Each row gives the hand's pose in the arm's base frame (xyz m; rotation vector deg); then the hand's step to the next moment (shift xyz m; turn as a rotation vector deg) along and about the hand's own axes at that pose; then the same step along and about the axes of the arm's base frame.
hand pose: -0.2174 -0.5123 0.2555 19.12 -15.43 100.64
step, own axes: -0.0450 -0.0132 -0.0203 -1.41 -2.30 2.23
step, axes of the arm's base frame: 0.0200 -0.0310 -0.0354 2.69 -1.60 1.56
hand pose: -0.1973 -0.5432 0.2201 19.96 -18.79 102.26
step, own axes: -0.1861 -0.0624 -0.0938 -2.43 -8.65 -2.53
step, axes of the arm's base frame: 0.0974 -0.1129 -0.1584 8.80 0.88 -2.97
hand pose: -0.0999 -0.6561 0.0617 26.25 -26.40 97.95
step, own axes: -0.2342 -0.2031 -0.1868 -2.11 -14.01 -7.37
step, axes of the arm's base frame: 0.2316 -0.0570 -0.2722 13.77 4.68 -6.59
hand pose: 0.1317 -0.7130 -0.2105 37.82 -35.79 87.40
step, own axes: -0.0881 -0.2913 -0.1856 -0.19 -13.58 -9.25
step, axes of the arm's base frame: 0.2867 0.0907 -0.1914 13.20 7.34 -6.48
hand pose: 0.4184 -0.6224 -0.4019 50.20 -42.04 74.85
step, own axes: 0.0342 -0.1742 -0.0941 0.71 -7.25 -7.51
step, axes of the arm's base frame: 0.1748 0.0910 -0.0394 7.09 6.55 -4.03
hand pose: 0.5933 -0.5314 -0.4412 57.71 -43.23 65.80
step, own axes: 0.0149 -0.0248 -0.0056 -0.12 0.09 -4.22
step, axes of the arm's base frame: 0.0278 0.0085 0.0050 -0.17 3.86 -1.70
